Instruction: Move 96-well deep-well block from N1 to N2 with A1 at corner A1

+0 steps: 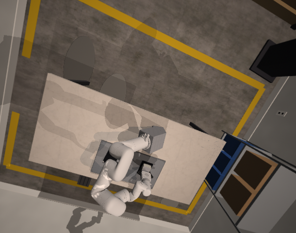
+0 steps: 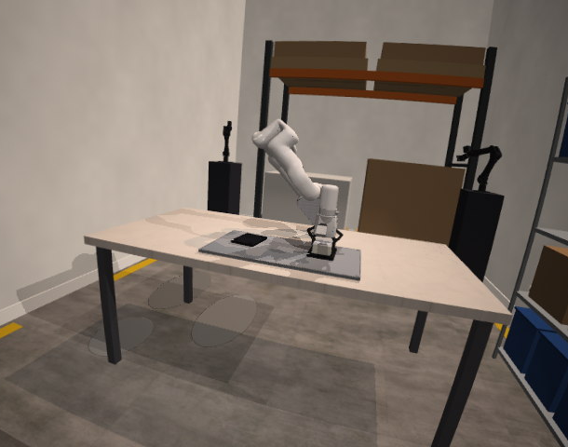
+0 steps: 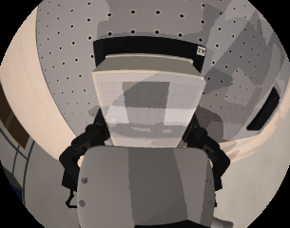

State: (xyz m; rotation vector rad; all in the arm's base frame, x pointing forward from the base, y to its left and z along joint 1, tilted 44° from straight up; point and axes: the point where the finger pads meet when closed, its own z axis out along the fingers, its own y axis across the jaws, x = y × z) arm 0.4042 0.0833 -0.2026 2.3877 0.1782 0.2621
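My gripper is now right at the 96-well deep-well block.
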